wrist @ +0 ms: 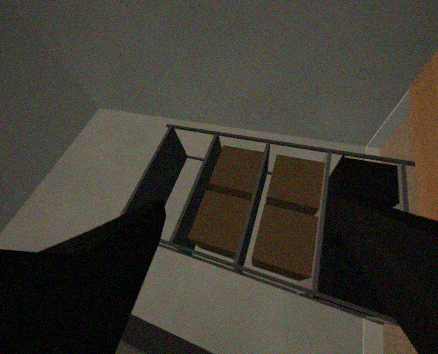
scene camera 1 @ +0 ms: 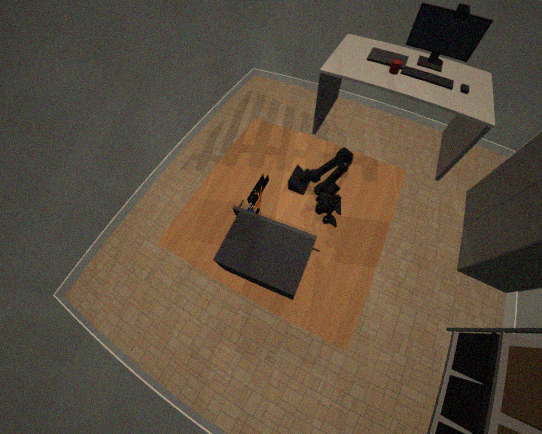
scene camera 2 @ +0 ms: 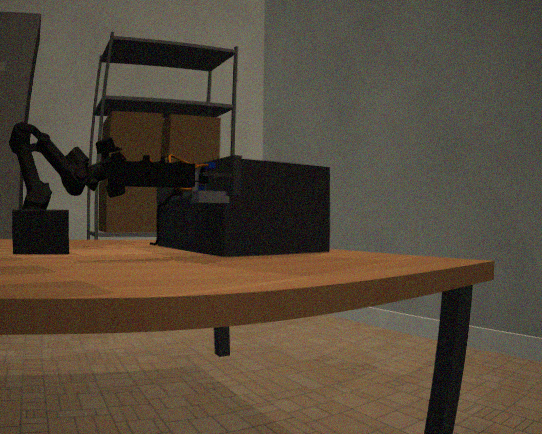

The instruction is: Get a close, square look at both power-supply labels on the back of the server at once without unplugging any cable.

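Seen in the pictures: gripper, fingertip midpoint: (wrist: 244, 204) (scene camera 1: 338, 221); arm's base, link origin: (scene camera 1: 302, 177) (scene camera 2: 32, 231).
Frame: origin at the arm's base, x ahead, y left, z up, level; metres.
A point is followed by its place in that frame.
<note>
The server (scene camera 1: 265, 254) {x 0.612, y 0.153, z 0.173 m} (scene camera 2: 278, 207) {x 0.625, y -0.084, z 0.062 m} is a dark box on the wooden table (scene camera 1: 196, 224) {x 0.673, y -0.399, z -0.052 m} (scene camera 2: 269, 275) {x 0.448, y -0.461, z -0.051 m}. Its back panel (scene camera 2: 211, 185) {x 0.465, y -0.057, z 0.113 m} faces the arm, with orange and blue cables (scene camera 1: 256, 195) {x 0.353, y -0.108, z 0.145 m} plugged in at one end. My gripper (scene camera 1: 329, 220) {x 0.271, y 0.363, z 0.218 m} (scene camera 2: 191, 174) is open and empty. It hangs level, behind the server's back and off to one side. The wrist view points past the server at the shelf rack (wrist: 253, 140). A dark finger (wrist: 95, 281) {x 0.228, y 0.315, z 0.247 m} shows at the lower left, and a dark mass (wrist: 358, 228), perhaps the server, at the right.
The arm's black base block (scene camera 1: 298, 180) {x 0.044, y -0.007, z 0.013 m} (scene camera 2: 60, 232) {x 0.085, y -0.053, z 0.000 m} stands on the table behind the server. A shelf rack (scene camera 2: 234, 108) (scene camera 1: 447, 379) holds brown boxes (scene camera 2: 192, 138) (wrist: 288, 239). A white desk (scene camera 1: 355, 60) carries a monitor, keyboard and red cup (scene camera 1: 396, 66).
</note>
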